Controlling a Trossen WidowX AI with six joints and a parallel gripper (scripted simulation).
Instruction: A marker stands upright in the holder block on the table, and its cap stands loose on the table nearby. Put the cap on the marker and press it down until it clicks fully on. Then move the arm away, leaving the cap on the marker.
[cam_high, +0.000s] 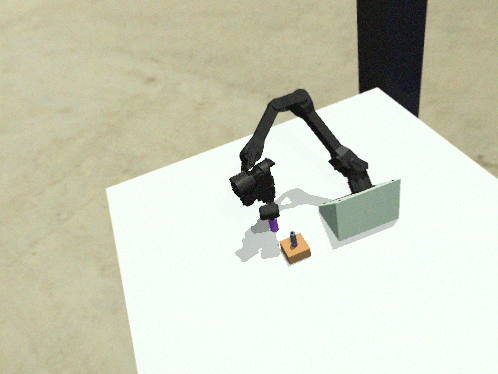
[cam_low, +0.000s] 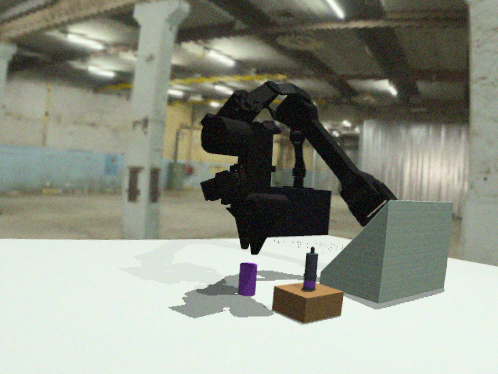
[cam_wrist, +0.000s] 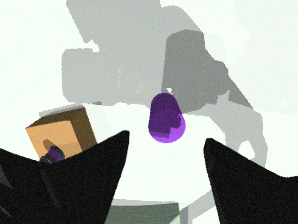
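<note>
Right now the marker cap is 50 mm below my gripper tip. Round my gripper tip: brown holder block 10 mm behind, 130 mm to the left, 60 mm below.
</note>
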